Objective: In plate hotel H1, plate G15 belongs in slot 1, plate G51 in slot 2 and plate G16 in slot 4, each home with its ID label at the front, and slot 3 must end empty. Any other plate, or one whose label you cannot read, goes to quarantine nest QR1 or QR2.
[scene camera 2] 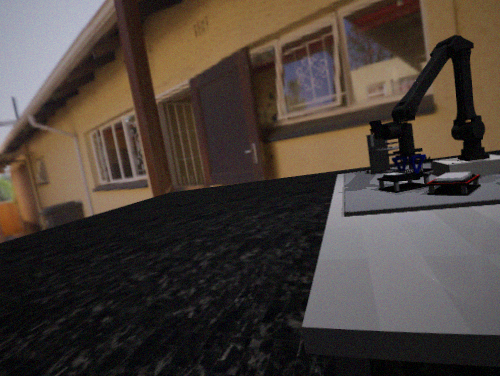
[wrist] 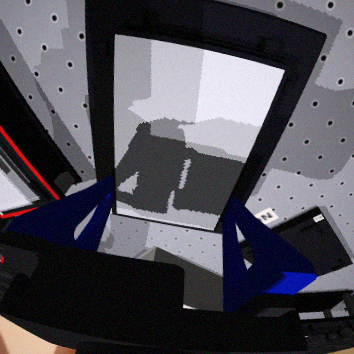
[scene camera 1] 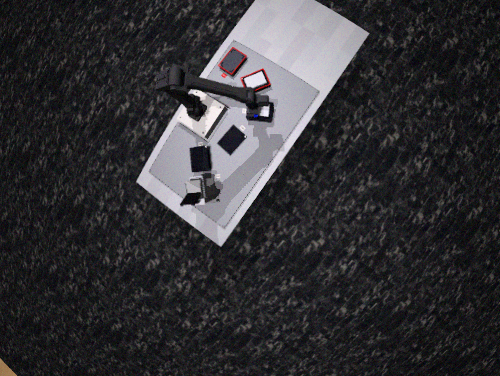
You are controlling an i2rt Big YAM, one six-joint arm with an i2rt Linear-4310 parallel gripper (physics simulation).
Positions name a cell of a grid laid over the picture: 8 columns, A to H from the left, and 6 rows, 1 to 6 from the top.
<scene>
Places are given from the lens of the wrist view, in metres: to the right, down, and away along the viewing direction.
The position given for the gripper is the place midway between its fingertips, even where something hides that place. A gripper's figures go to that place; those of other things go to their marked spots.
gripper (wrist: D4): -0.01, 0.01, 0.15
black plate (wrist: H5): 0.21, 0.10, 0.26
</scene>
